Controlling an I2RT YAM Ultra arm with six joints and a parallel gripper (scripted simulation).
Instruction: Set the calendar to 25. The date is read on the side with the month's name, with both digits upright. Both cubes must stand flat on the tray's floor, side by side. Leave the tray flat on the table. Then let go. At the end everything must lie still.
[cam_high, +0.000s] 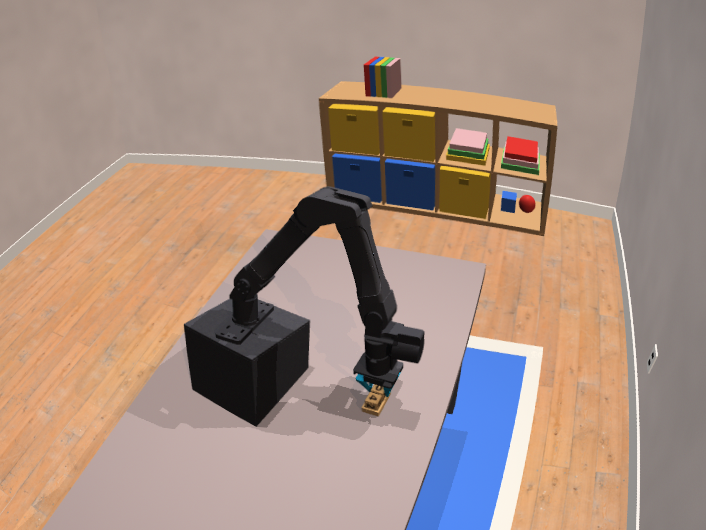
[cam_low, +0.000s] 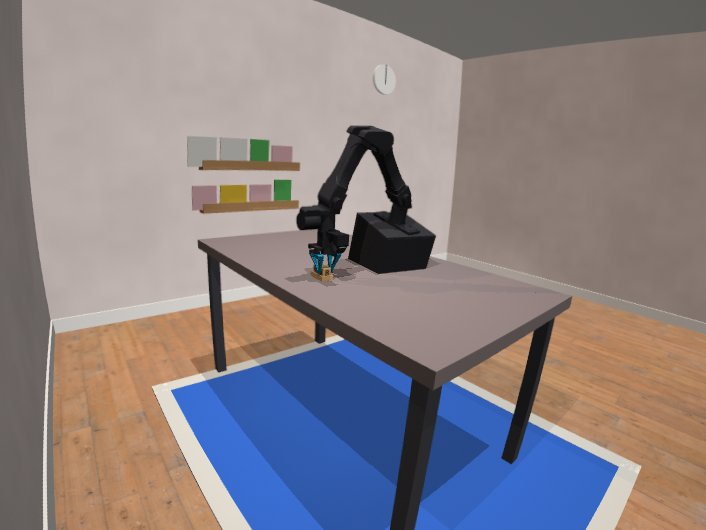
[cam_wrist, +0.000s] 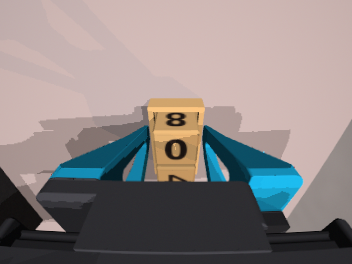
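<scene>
Now: the wooden digit cube right at my hand. From my hand the other things lie so: tray (2 cm to the right, 2 cm below).
</scene>
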